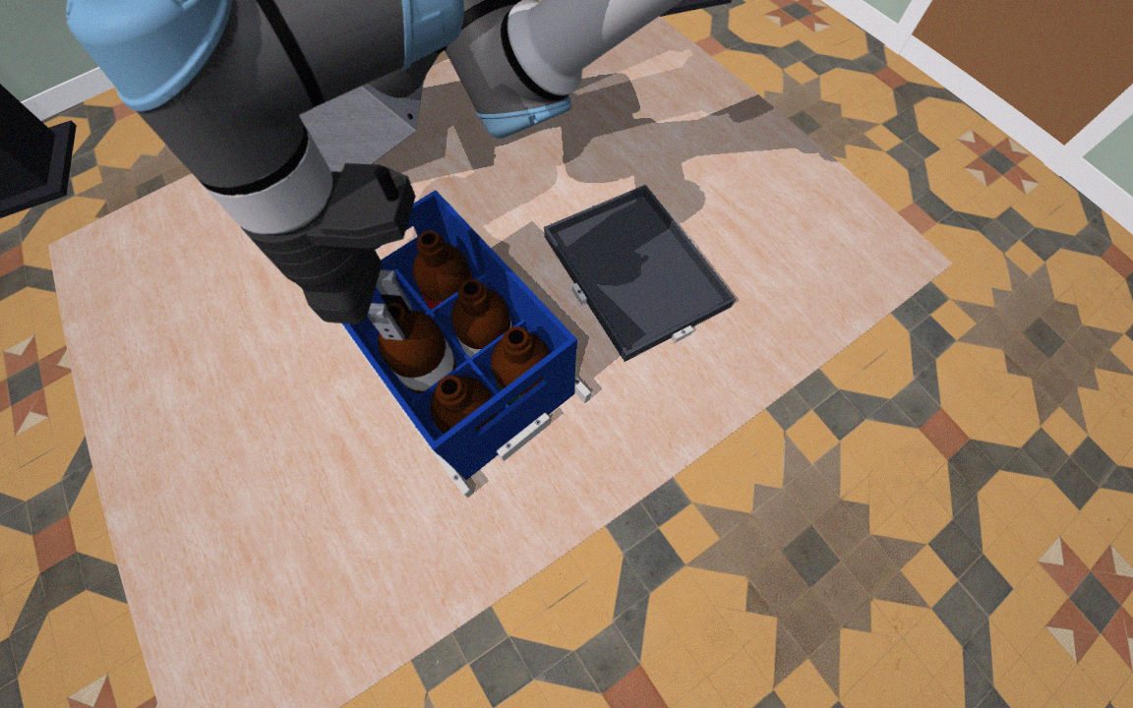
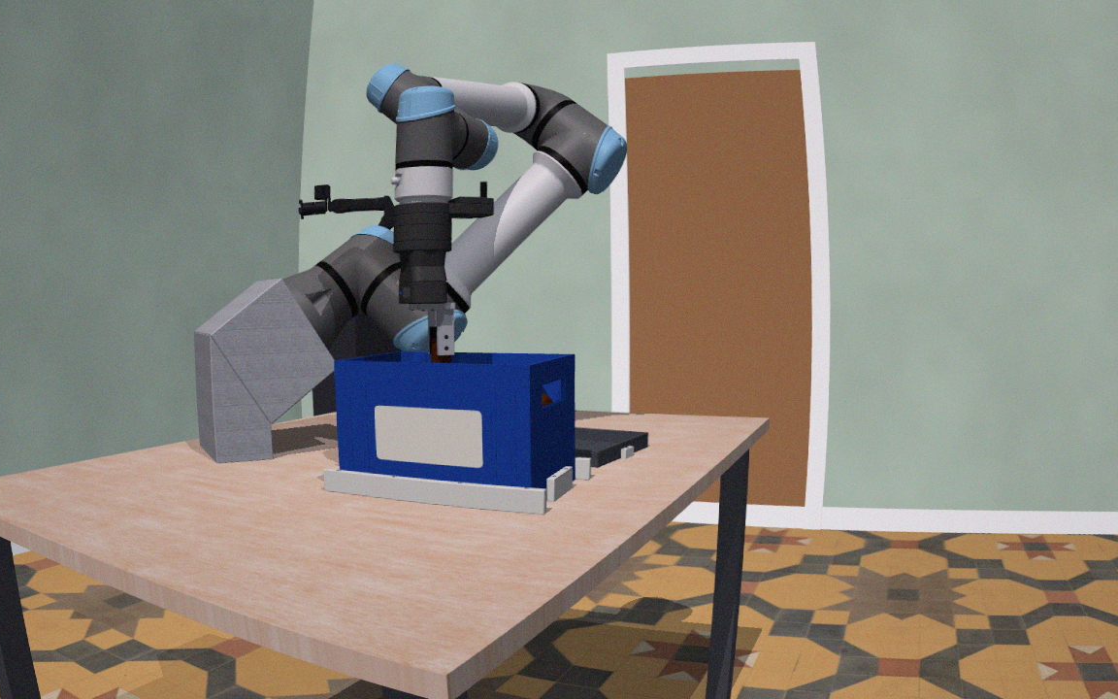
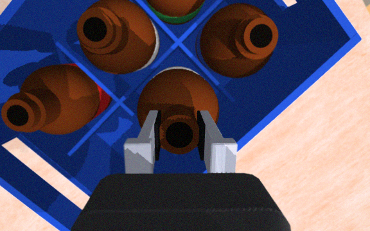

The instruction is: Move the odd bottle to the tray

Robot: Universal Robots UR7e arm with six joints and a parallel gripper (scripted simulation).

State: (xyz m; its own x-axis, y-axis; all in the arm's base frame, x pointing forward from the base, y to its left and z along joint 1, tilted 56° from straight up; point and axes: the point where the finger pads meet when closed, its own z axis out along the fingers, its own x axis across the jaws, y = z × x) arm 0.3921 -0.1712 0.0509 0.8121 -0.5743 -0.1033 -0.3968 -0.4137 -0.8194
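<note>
My hand is 1 cm past the blue crate, 4 cm to the right of it and 12 cm above it. Round my hand: glass bottle (11 cm behind, 6 cm to the left, 11 cm below); dark tray (7 cm behind, 34 cm to the left, 19 cm below).
</note>
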